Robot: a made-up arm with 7 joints. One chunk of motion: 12 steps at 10 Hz.
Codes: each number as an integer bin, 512 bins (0 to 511) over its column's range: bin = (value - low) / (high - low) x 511, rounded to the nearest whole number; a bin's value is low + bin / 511 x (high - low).
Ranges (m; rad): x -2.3..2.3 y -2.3..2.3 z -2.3..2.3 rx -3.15..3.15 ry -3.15..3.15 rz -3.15..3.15
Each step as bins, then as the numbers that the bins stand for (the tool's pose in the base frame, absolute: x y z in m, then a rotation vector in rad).
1 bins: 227 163 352 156 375 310
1 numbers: -0.2566 -0.8327 0.8687 -1.2267 1.4733 0.6719
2 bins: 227 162 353 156 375 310
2 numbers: -0.2566 -0.8417 0.8777 -1.2267 1.4733 0.6719
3 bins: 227 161 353 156 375 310
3 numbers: -0.2566 -0.8507 0.8777 -1.2267 1.4733 0.6719
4 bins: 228 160 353 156 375 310
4 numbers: -0.2476 -0.8597 0.8777 -1.2267 1.4733 0.6719
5 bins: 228 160 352 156 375 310
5 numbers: -0.2476 -0.8597 0.8687 -1.2267 1.4733 0.6719
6 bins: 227 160 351 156 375 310
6 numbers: -0.2566 -0.8597 0.8597 -1.2267 1.4733 0.6719
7 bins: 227 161 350 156 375 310
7 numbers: -0.2566 -0.8507 0.8507 -1.2267 1.4733 0.6719
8 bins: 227 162 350 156 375 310
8 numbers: -0.2566 -0.8417 0.8507 -1.2267 1.4733 0.6719
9 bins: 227 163 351 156 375 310
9 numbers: -0.2566 -0.8327 0.8597 -1.2267 1.4733 0.6719
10 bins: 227 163 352 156 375 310
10 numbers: -0.2566 -0.8327 0.8687 -1.2267 1.4733 0.6719
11 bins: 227 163 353 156 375 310
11 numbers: -0.2566 -0.8327 0.8777 -1.2267 1.4733 0.6719
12 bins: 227 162 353 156 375 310
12 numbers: -0.2566 -0.8417 0.8777 -1.2267 1.4733 0.6719
